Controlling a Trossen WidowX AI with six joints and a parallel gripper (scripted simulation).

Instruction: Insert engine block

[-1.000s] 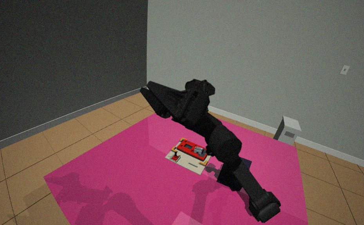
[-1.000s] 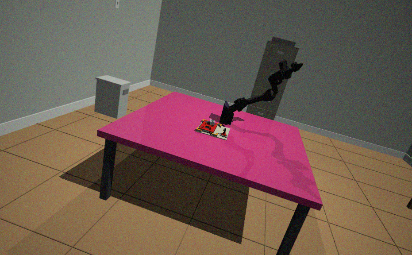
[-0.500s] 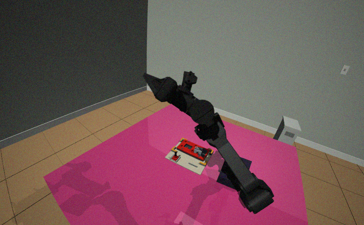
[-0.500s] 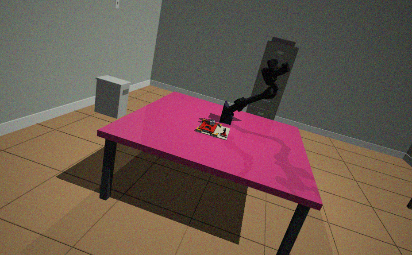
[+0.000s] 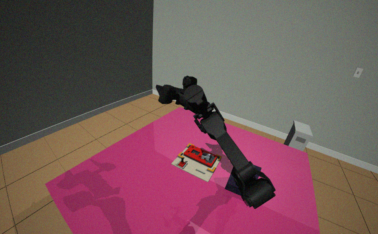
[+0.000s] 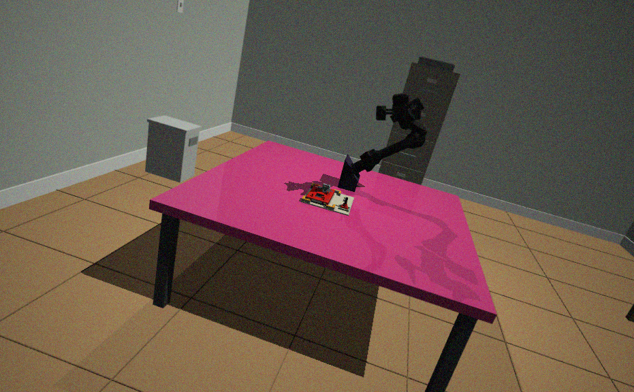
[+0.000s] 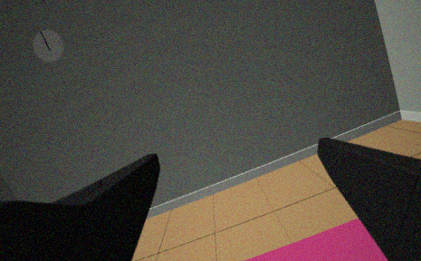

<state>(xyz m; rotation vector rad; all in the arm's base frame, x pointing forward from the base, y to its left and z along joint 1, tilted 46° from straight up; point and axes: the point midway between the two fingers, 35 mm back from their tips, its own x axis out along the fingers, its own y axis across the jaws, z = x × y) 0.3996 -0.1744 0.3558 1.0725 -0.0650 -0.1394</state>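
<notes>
Right now the grey engine block is 470 mm below my gripper tip, 220 mm to the right of it and 150 mm behind it. Also, from my gripper tip: post (470 mm below, 100 mm to the right, 50 mm behind).
</notes>
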